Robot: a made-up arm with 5 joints.
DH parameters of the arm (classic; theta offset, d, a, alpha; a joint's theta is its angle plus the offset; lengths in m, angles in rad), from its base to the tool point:
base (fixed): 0 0 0.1 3.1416
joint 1: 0 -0.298 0.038 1.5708
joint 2: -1.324 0 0.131 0
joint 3: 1.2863 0 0.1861 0
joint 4: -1.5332 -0.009 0 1.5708
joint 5: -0.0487 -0.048 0 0
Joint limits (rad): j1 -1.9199..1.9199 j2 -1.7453..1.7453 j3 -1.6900..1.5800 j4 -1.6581..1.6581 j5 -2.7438..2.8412
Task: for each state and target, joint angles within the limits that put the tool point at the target. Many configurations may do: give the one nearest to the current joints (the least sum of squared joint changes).
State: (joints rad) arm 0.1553 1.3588 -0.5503 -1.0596 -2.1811
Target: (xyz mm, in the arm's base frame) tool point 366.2 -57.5 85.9
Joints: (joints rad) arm 0.1797 1.5328 -0.2457 -1.1120 -2.1811
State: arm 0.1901 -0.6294 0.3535 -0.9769 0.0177
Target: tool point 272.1 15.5 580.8
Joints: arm -0.1420 -0.4406 -0.1331 -0.8419 0.0177
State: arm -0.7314 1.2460 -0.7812 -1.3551 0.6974
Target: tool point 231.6 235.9 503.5
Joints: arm -1.0953 0.9159 -1.5645 -1.6581 0.6974
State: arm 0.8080 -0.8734 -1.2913 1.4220 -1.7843
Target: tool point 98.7 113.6 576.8
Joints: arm 1.6387 -0.9225 -1.2402 1.5864 -1.7843
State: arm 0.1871 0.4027 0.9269 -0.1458 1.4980
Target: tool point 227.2 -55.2 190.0
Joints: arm 0.3445 0.1516 1.2544 -0.0901 1.4980
